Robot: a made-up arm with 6 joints. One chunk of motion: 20 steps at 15 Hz.
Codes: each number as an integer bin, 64 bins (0 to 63) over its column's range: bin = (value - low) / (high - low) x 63, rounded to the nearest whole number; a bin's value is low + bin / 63 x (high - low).
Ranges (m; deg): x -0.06..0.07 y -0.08..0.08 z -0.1..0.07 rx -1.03..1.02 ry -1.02..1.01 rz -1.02..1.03
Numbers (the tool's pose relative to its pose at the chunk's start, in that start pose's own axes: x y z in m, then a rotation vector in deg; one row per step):
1: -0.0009 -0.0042 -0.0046 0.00 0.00 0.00
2: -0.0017 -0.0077 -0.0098 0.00 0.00 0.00
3: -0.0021 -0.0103 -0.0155 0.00 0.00 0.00
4: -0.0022 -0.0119 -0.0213 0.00 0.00 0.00
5: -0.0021 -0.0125 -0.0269 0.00 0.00 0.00
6: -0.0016 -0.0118 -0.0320 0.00 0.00 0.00
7: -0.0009 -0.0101 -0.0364 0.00 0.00 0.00
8: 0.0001 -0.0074 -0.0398 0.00 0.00 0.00
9: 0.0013 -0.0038 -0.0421 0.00 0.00 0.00
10: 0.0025 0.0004 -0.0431 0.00 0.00 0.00
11: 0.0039 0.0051 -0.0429 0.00 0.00 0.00
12: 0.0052 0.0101 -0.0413 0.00 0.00 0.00
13: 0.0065 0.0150 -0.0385 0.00 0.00 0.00
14: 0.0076 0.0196 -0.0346 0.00 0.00 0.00
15: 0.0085 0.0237 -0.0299 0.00 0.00 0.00
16: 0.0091 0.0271 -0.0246 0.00 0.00 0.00
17: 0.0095 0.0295 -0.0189 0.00 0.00 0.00
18: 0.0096 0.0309 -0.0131 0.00 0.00 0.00
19: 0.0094 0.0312 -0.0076 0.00 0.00 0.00
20: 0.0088 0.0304 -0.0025 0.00 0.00 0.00
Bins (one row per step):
1: 29 30 35 32 32 31
2: 28 28 33 32 32 31
3: 28 27 31 32 32 31
4: 28 27 29 32 32 31
5: 28 27 27 32 32 31
6: 28 27 25 32 32 31
7: 29 28 24 32 32 31
8: 29 29 22 32 32 31
9: 30 30 21 32 32 31
10: 30 32 21 32 32 31
11: 31 34 21 32 32 31
12: 32 35 22 32 32 31
13: 32 37 23 32 32 31
14: 33 39 24 32 32 31
15: 33 41 26 32 32 31
16: 33 42 28 32 32 31
17: 34 43 30 32 32 31
18: 34 44 32 32 32 31
19: 34 44 34 32 32 31
20: 33 43 36 32 32 31

